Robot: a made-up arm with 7 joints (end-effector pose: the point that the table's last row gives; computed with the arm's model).
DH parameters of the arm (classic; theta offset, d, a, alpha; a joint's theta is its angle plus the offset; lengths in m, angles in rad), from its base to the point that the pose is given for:
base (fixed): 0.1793 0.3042 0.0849 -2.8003
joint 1: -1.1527 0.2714 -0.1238 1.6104
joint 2: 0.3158 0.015 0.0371 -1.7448
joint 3: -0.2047 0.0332 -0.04 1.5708
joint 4: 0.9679 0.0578 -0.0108 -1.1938
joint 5: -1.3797 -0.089 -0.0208 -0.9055
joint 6: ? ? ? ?
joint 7: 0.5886 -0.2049 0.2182 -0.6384
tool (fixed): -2.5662 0.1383 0 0
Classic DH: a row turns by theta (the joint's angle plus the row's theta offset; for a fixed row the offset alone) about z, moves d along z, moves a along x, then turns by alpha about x.
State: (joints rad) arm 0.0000 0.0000 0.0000 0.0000 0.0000 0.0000 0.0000
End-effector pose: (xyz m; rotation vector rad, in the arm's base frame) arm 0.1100 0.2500 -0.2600 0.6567 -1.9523 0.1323
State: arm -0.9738 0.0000 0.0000 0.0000 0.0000 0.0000 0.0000
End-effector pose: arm 0.0532 0.2832 -0.2448 1.6092 -1.8021 0.7824
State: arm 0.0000 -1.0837 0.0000 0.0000 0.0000 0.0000 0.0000
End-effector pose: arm 0.1922 0.3245 0.1118 1.1338 -2.2078 -1.0324
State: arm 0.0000 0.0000 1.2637 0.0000 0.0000 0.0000 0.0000
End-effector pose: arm 0.2639 0.0202 -0.2600 -0.6418 -2.0218 -0.6406
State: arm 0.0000 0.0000 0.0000 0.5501 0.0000 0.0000 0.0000
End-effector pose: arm 0.1100 0.0862 -0.3605 0.2900 -1.8004 0.6423
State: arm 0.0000 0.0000 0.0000 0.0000 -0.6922 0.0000 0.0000
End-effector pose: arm -0.1224 0.3153 -0.1926 1.0917 -1.3371 -0.0655
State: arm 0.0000 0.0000 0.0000 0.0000 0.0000 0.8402 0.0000
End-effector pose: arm 0.2437 0.0911 -0.2591 -0.2439 -2.1199 -0.2921
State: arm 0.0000 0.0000 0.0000 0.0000 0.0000 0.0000 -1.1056
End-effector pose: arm 0.1100 0.3625 -0.0425 1.3366 -1.9173 -1.0107
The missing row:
joint 6: 1.1591 0.0879 0.0937 1.4824
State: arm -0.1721 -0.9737 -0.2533 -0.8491 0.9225 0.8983 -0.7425
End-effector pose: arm 0.4014 -0.0955 0.0540 0.0566 1.3221 2.6507
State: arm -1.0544 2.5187 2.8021 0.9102 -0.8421 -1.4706 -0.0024
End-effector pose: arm 0.5340 0.1325 -0.0258 -0.3559 2.5003 -1.6751
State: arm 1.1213 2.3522 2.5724 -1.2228 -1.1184 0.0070 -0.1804
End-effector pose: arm -0.0213 0.0280 -0.3414 0.1412 -1.6837 1.0140
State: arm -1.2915 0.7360 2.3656 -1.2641 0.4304 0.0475 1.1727
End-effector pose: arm 0.3546 -0.0433 0.0202 -0.6055 -2.6268 -1.2999
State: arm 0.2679 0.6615 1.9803 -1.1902 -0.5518 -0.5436 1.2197
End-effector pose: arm 0.2191 -0.0439 -0.0347 -1.2212 -2.2393 0.7830
